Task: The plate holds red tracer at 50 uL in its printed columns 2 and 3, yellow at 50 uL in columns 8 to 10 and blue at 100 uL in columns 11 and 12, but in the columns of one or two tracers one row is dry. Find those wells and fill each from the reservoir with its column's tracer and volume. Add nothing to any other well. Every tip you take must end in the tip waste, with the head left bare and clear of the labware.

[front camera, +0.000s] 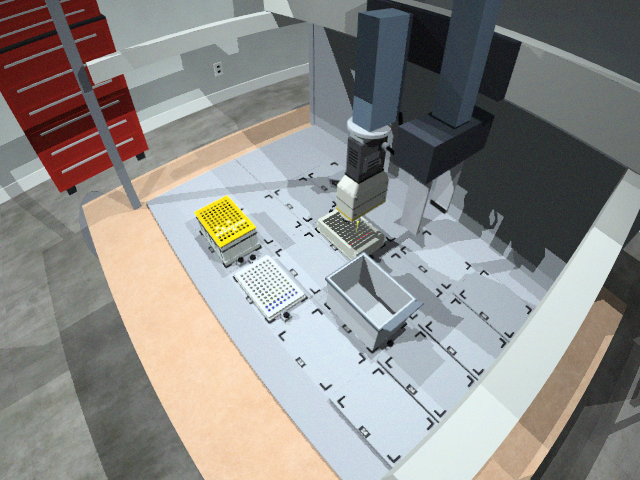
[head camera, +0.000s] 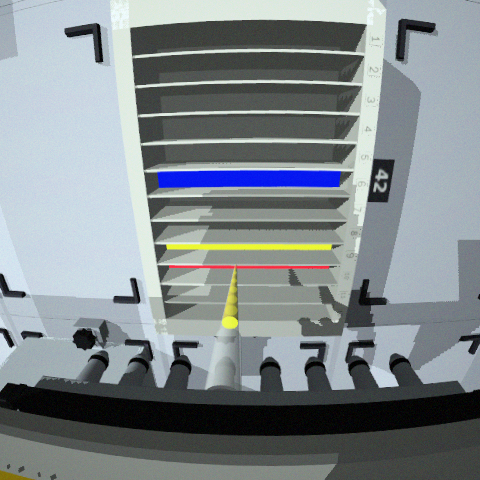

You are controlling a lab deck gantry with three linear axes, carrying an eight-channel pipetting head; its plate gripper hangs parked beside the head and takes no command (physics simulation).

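The pipetting head (front camera: 361,196) is over the reservoir (front camera: 336,244) (head camera: 250,11). One channel, fourth from the left in the head view, carries a tip (front camera: 357,225) (head camera: 231,300) whose lower part shows yellow; the other channels are bare. The tip's point appears at the red strip (head camera: 300,267), near the yellow strip (head camera: 280,247); its depth is unclear. A blue strip (head camera: 250,179) lies in compartment 6. The white plate (front camera: 268,286) shows blue wells at its near end; dry wells cannot be made out. The parked plate gripper (front camera: 425,219) hangs open and empty beside the head.
The yellow tip rack (front camera: 225,220) stands at the left, behind the plate. The deep grey tip waste bin (front camera: 354,316) stands open in front of the reservoir, right of the plate. Black corner brackets mark the deck positions. A part of a grey box (head camera: 35,362) shows lower left in the head view.
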